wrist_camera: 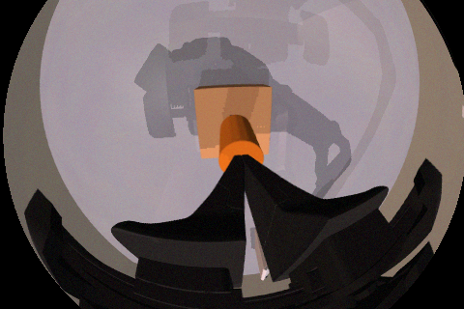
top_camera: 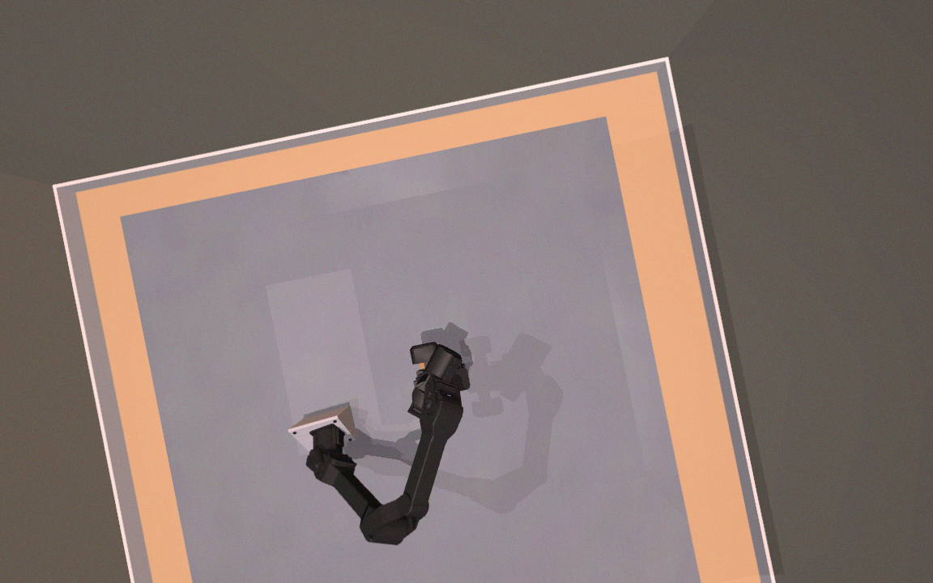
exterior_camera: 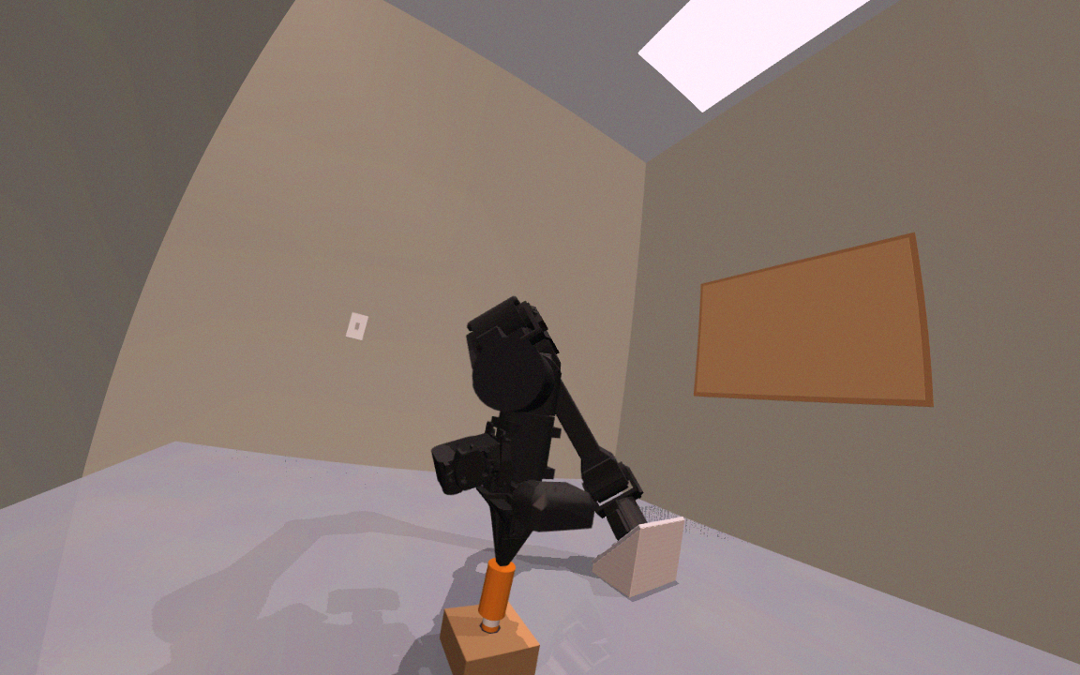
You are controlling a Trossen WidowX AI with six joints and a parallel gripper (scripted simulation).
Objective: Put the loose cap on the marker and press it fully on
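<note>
Right now the orange cap is 30 mm below my gripper tip.
</note>
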